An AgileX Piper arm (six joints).
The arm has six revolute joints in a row. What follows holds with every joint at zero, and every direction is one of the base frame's. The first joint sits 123.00 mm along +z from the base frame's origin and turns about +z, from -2.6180 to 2.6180 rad. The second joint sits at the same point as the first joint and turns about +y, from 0.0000 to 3.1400 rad. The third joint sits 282.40 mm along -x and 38.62 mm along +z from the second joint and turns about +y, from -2.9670 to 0.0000 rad. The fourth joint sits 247.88 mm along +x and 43.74 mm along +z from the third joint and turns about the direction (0.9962, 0, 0.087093), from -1.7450 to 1.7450 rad. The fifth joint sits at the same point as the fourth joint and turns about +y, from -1.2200 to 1.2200 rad. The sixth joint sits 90.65 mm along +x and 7.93 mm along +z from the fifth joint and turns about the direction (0.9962, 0, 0.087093), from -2.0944 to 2.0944 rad. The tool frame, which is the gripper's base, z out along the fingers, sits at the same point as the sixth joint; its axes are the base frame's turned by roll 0.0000, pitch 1.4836 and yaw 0.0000 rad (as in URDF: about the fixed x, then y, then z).
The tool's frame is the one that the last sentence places.
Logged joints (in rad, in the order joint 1, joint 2, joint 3, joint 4, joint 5, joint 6), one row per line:
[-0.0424 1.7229 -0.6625 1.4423 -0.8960 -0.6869]
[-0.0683 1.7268 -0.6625 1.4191 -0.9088 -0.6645]
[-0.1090 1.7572 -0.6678 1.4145 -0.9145 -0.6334]
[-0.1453 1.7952 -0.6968 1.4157 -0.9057 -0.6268]
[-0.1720 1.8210 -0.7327 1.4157 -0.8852 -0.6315]
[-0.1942 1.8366 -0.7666 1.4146 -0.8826 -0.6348]
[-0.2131 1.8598 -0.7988 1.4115 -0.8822 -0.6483]
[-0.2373 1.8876 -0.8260 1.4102 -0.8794 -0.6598]
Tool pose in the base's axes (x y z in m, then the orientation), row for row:
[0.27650 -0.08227 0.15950 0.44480 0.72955 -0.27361 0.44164]
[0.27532 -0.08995 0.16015 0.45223 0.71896 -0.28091 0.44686]
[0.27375 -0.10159 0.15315 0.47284 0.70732 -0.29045 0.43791]
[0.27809 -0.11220 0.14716 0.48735 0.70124 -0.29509 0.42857]
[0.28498 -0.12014 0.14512 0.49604 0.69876 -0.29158 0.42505]
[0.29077 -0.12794 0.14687 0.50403 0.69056 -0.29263 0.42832]
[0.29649 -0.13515 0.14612 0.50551 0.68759 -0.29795 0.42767]
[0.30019 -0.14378 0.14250 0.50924 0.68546 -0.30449 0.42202]
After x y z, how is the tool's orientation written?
As a quaternion, x y z w.
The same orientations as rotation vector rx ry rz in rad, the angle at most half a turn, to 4 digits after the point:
[1.1039 1.8107 -0.6791]
[1.1197 1.7802 -0.6955]
[1.1755 1.7585 -0.7221]
[1.2168 1.7508 -0.7367]
[1.2404 1.7474 -0.7292]
[1.2585 1.7243 -0.7307]
[1.2626 1.7174 -0.7442]
[1.2752 1.7165 -0.7625]

